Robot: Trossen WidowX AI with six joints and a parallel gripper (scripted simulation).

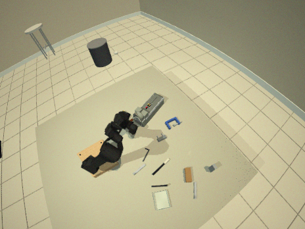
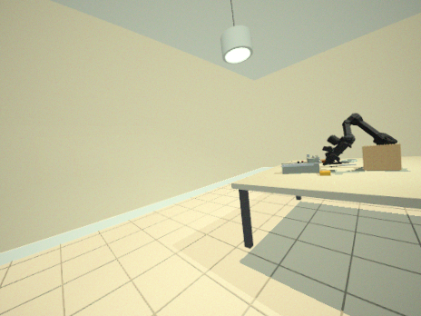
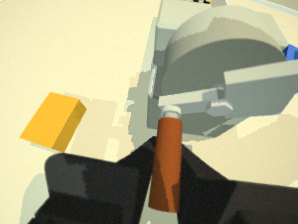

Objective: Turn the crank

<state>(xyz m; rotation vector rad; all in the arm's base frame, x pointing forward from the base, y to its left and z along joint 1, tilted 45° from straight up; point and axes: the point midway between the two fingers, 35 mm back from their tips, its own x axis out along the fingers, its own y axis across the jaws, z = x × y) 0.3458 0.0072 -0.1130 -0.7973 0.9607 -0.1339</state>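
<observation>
The orange block lies 20 mm behind my gripper tip, 120 mm to the left of it and 40 mm below it. From my gripper tip the other things lie so: red pointer: 140 mm ahead, 10 mm to the left, 30 mm above; grey clamp: 90 mm ahead, 210 mm to the right, 40 mm below; brown crank handle: 20 mm behind, 30 mm above.
</observation>
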